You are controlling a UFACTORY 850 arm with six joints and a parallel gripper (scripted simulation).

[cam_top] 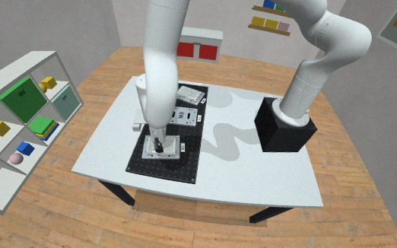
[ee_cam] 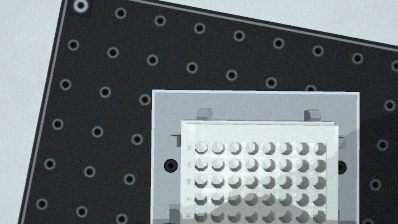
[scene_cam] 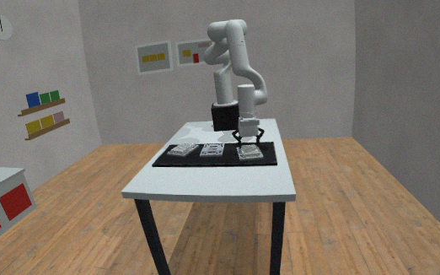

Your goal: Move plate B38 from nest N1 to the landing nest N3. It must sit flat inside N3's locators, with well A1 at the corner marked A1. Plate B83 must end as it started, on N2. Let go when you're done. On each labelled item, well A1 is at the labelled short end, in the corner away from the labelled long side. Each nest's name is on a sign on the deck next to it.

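Now: hand 4 cm above the nest N1. Also, from my hand: plate B83: 39 cm to the right, 3 cm below, 2 cm behind; then grey nest base: 21 cm to the right, 4 cm below, 3 cm behind.
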